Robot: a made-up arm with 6 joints.
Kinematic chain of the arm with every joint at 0, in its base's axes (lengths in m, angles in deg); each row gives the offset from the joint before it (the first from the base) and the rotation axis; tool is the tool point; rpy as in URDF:
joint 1: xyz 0 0 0.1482 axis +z
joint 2: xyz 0 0 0 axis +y
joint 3: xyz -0.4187 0 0.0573 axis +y
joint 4: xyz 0.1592 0 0.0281 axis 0.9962 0 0.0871
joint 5: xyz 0 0 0 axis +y
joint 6: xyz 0.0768 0 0.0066 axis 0.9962 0 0.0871
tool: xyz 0 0 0 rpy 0 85 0
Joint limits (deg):
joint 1: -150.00..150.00
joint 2: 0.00..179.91
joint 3: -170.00..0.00
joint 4: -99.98..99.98
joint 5: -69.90..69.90
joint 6: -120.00..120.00
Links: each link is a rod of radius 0.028 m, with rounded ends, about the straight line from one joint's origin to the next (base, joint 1, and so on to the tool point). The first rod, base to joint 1, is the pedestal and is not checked.
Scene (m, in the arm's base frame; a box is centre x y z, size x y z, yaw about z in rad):
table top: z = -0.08
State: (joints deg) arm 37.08 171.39 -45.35 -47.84 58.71 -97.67
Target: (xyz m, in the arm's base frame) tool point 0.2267 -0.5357 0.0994
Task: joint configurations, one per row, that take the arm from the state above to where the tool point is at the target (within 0.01 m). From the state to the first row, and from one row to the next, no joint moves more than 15 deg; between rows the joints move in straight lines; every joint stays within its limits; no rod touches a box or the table.
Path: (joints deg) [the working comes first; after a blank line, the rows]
Joints at the target: -62.46 159.57 -116.00 -66.67 41.19 -97.67
Straight joint move there: clear.

1: 22.86 169.70 -55.44 -50.53 56.21 -97.67
2: 8.64 168.01 -65.54 -53.22 53.70 -97.67
3: -5.58 166.33 -75.63 -55.91 51.20 -97.67
4: -19.80 164.64 -85.72 -58.60 48.70 -97.67
5: -34.02 162.95 -95.82 -61.29 46.20 -97.67
6: -48.24 161.26 -105.91 -63.98 43.69 -97.67
7: -62.46 159.57 -116.00 -66.67 41.19 -97.67

